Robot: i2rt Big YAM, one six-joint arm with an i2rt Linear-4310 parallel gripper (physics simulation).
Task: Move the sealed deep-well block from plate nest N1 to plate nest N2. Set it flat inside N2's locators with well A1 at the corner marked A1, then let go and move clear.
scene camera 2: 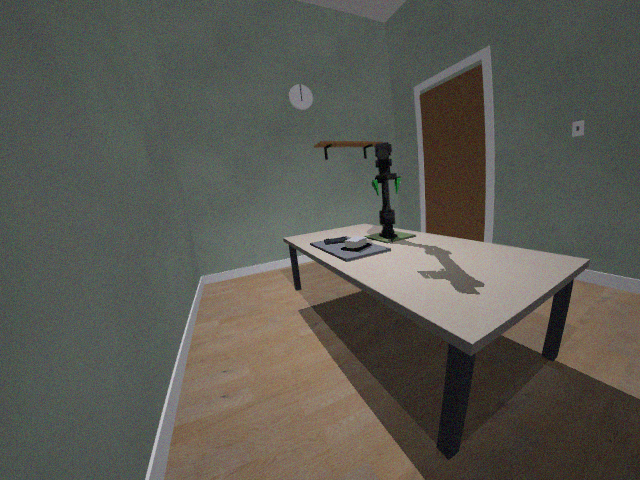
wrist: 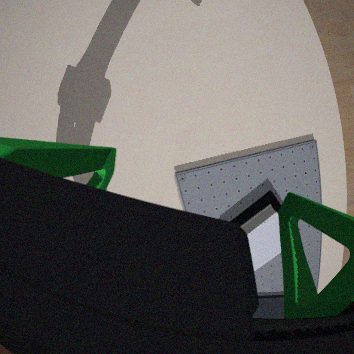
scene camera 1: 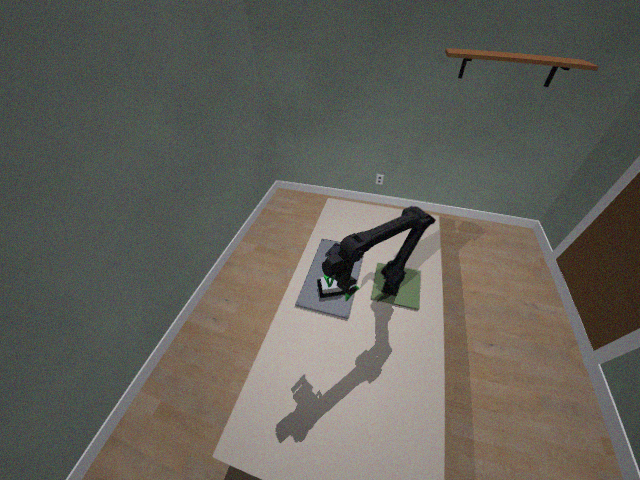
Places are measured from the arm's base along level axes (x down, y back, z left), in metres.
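Pixels of known places: gripper, fingertip midpoint: [scene camera 2: 387, 194] [wrist: 202, 181] [scene camera 1: 337, 293]; arm's base, origin of the base link: [scene camera 2: 388, 236] [scene camera 1: 391, 285].
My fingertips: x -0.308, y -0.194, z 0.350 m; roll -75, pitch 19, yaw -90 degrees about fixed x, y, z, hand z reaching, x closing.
Observation:
For each thing: its top centre in the pictures, then the offset to it from my fingertips. Level surfaces: height alone.
- white-topped block, middle of its top: [wrist: 260, 246] [scene camera 1: 332, 281] [scene camera 2: 355, 238] dy -0.115, dx +0.254, dz -0.201 m
- black nest, middle of its top: [wrist: 255, 238] [scene camera 1: 332, 285] [scene camera 2: 356, 244] dy -0.115, dx +0.290, dz -0.201 m
- grey perforated plate, middle of its top: [wrist: 265, 267] [scene camera 1: 333, 273] [scene camera 2: 345, 245] dy -0.152, dx +0.307, dz -0.292 m
- pale table, its level: dx +0.320 m
The white-topped block [scene camera 1: 328, 289] [scene camera 2: 355, 241] [wrist: 264, 240] sits in a black nest [scene camera 2: 356, 249] [wrist: 250, 209] on the grey perforated plate [scene camera 1: 330, 308] [scene camera 2: 363, 254] [wrist: 300, 165]. A second, dark nest [scene camera 2: 336, 240] shows on the same plate, behind the block in scene camera 2; the arm hides it in scene camera 1. Nest labels and the A1 mark cannot be read. My gripper [scene camera 1: 340, 287] [scene camera 2: 386, 186] [wrist: 202, 181] is open and empty, with green fingers wide apart, high above the table. In the wrist view the right finger and the black gripper body cover part of the block.
The arm's base stands on a green mat [scene camera 1: 409, 298] [scene camera 2: 408, 236] beside the plate. The arm casts a long shadow over the pale table [scene camera 1: 403, 387] [scene camera 2: 516, 273] [wrist: 200, 75]. A wooden shelf [scene camera 1: 516, 56] [scene camera 2: 346, 144] is on the wall.

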